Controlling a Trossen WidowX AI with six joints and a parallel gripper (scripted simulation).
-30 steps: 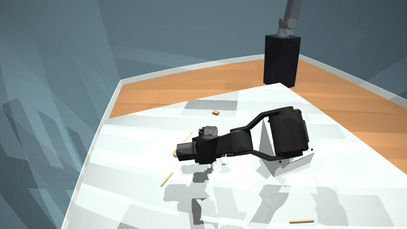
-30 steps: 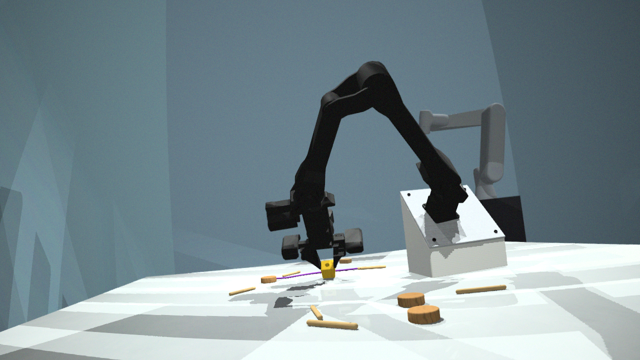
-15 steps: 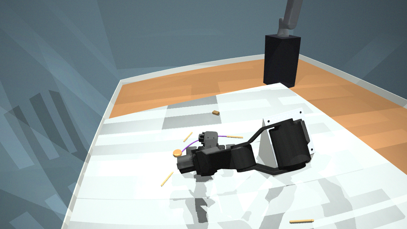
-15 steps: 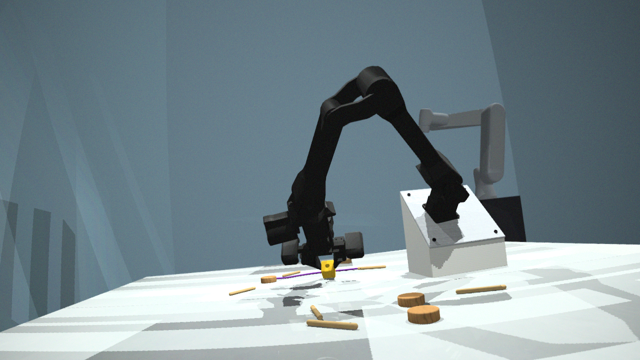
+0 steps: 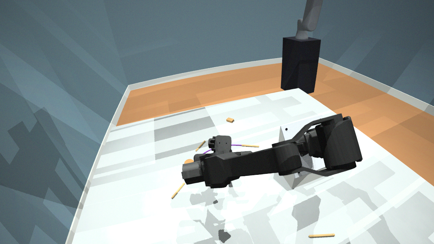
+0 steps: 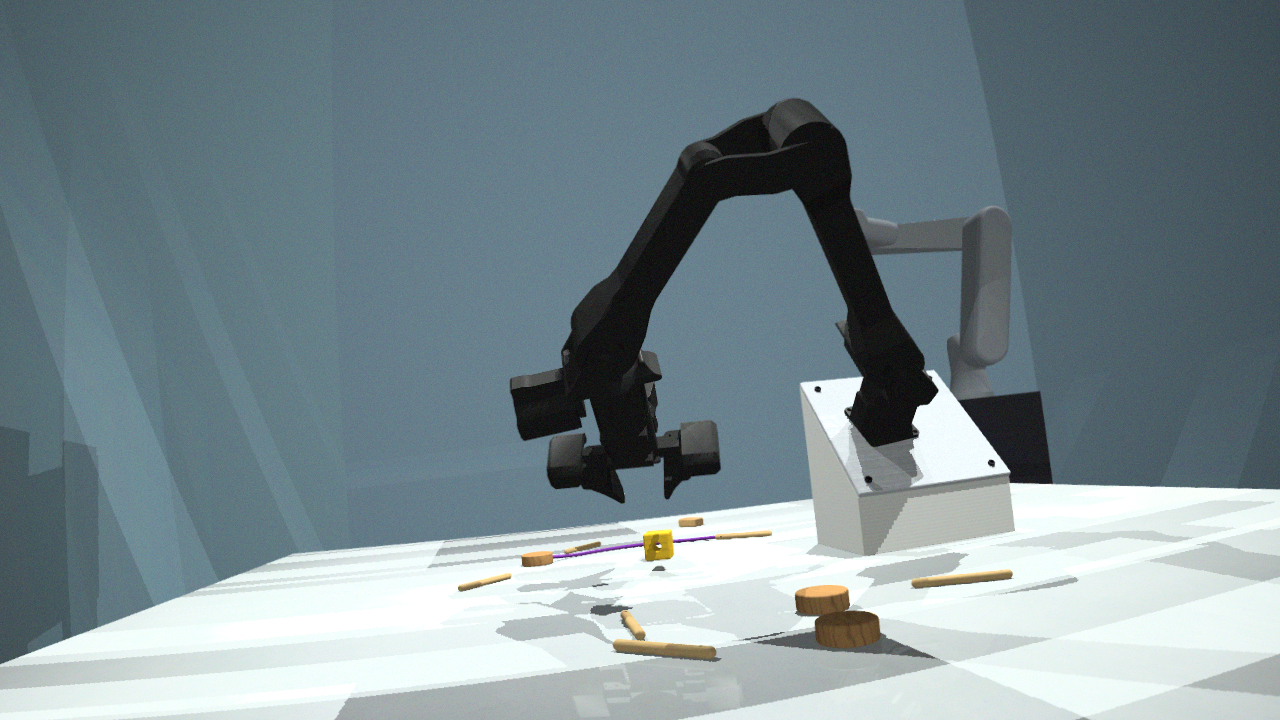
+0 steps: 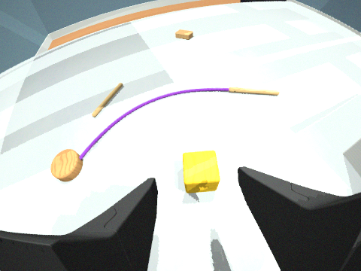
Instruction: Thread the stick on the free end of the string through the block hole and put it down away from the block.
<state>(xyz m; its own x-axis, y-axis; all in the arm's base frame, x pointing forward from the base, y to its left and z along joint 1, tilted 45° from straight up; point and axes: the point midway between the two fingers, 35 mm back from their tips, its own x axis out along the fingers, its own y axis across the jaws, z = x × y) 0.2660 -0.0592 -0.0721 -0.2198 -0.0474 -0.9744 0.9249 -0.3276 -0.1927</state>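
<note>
Now: the yellow block 6 cm below my gripper tip, 2 cm to the right of it and 2 cm behind it. From my gripper tip the other things lie so: small wooden piece: 33 cm to the right, 16 cm behind, 7 cm below; round wooden button: 12 cm ahead, 11 cm to the right, 7 cm below.
</note>
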